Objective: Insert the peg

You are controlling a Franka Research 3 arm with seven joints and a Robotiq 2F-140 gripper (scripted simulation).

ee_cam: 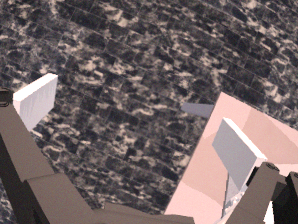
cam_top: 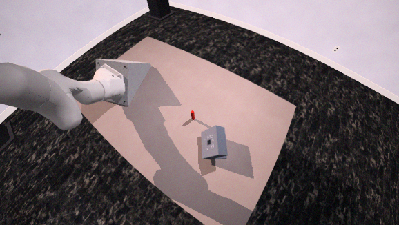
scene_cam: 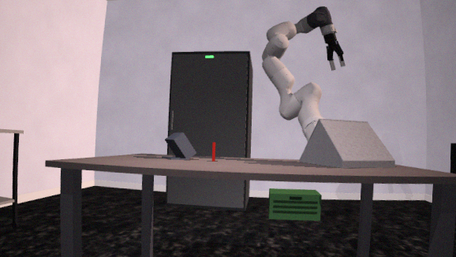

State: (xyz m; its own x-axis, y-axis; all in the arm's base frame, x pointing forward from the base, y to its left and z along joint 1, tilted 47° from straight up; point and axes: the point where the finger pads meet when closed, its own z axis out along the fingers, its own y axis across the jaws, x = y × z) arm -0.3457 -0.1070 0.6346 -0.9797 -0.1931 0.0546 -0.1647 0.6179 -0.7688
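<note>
My gripper is now 650 mm short of the red peg, 650 mm to the right of it and 540 mm above it.
</note>
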